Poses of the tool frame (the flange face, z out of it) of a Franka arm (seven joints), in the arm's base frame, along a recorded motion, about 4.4 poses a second.
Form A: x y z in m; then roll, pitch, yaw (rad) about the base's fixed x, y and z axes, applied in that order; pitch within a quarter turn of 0, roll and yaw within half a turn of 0.
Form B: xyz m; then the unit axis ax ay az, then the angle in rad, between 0 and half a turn. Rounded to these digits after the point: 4 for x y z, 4 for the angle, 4 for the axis.
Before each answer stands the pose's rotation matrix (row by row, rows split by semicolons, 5 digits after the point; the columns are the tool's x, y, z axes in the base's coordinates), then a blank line. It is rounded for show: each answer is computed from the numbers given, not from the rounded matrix.
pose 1, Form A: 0.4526 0.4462 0.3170 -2.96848 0.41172 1.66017
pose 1, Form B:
-0.08180 0.98727 -0.13638; 0.91278 0.01926 -0.40801; -0.40019 -0.15786 -0.90274

0.4526 0.4462 0.3170 0.6741 0.7109 -0.2007 2.9550
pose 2, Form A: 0.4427 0.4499 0.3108 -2.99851 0.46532 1.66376
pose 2, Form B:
-0.08296 0.99145 -0.10075; 0.88982 0.02817 -0.45544; -0.44871 -0.12743 -0.88455

0.4427 0.4499 0.3108 0.6710 0.7118 -0.2079 2.8947
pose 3, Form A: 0.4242 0.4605 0.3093 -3.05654 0.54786 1.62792
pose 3, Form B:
-0.04874 0.99729 -0.05518; 0.85225 0.01271 -0.52298; -0.52086 -0.07252 -0.85056

0.4242 0.4605 0.3093 0.6785 0.7014 -0.2185 2.8032
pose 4, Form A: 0.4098 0.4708 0.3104 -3.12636 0.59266 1.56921
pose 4, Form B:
0.00132 0.99987 -0.01612; 0.82946 -0.01009 -0.55848; -0.55857 -0.01263 -0.82936

0.4098 0.4708 0.3104 0.6925 0.6882 -0.2162 2.7365
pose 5, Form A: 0.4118 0.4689 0.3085 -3.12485 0.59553 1.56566
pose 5, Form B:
0.00425 0.99980 -0.01962; 0.82784 -0.01453 -0.56078; -0.56095 -0.01386 -0.82774

0.4118 0.4689 0.3085 0.6936 0.6865 -0.2181 2.7363
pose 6, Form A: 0.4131 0.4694 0.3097 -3.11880 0.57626 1.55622
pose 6, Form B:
0.01222 0.99945 -0.03073; 0.83842 -0.02699 -0.54436; -0.54489 -0.01911 -0.83829

0.4131 0.4694 0.3097 0.6981 0.6833 -0.2140 2.7559
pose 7, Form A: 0.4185 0.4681 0.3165 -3.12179 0.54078 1.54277
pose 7, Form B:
0.02402 0.99913 -0.03422; 0.85697 -0.03821 -0.51395; -0.51480 -0.01698 -0.85714

0.4185 0.4681 0.3165 0.7041 0.6809 -0.2014 2.7809
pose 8, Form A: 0.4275 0.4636 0.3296 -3.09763 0.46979 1.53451
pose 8, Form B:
0.03235 0.99765 -0.06033; 0.89108 -0.05613 -0.45037; -0.45270 -0.03919 -0.89080

0.4275 0.4636 0.3296 0.7111 0.6785 -0.1843 2.8483
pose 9, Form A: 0.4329 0.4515 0.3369 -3.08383 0.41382 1.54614
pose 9, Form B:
0.02257 0.99746 -0.06761; 0.91531 -0.04782 -0.39989; -0.40211 -0.05286 -0.91406

0.4329 0.4515 0.3369 0.7098 0.6841 -0.1680 2.8946
